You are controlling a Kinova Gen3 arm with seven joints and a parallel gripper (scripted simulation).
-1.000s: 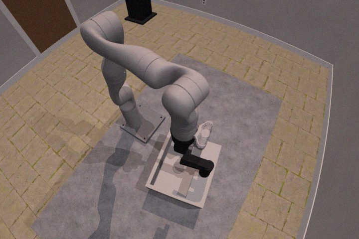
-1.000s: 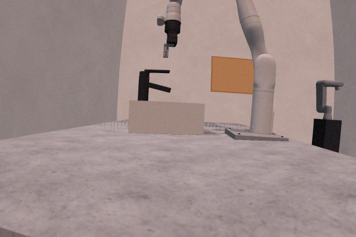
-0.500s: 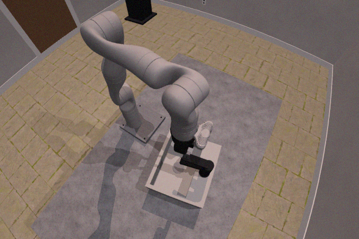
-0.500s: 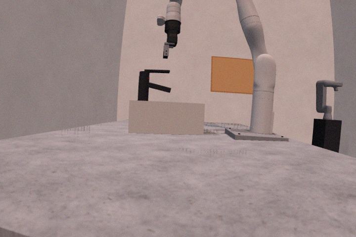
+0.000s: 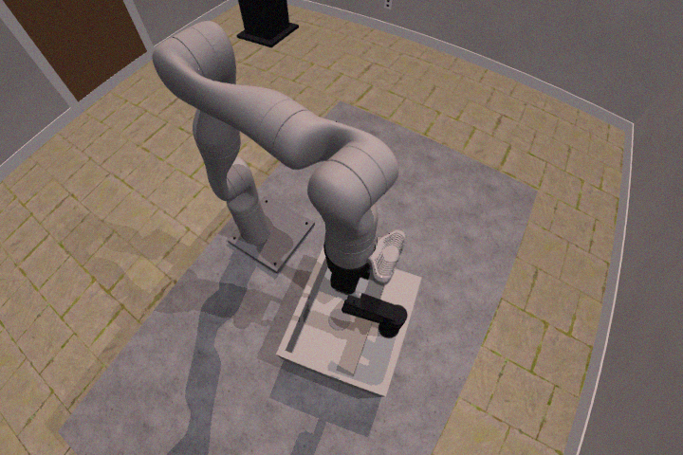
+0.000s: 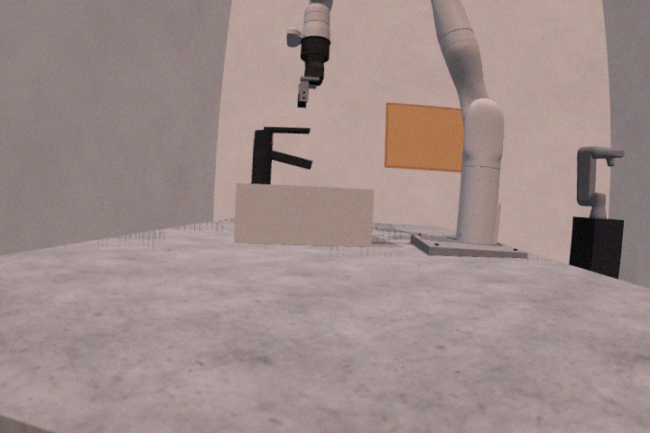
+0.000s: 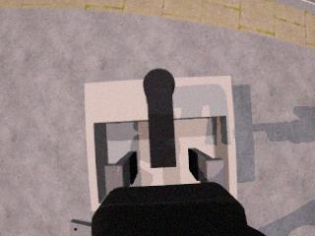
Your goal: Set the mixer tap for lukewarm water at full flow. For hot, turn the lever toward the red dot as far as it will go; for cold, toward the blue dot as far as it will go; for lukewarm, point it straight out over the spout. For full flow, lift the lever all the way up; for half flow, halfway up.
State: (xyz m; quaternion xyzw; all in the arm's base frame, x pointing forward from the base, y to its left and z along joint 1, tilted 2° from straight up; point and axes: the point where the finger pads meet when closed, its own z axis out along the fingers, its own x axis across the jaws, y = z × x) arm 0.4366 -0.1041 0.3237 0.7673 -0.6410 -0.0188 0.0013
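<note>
The lever is 90 mm below my hand, 40 mm ahead of it and 10 mm to the left of it. Also, from my hand: black mixer tap (130 mm below, 60 mm ahead, 10 mm to the left); sink basin (320 mm below, 20 mm behind, 10 mm to the right).
</note>
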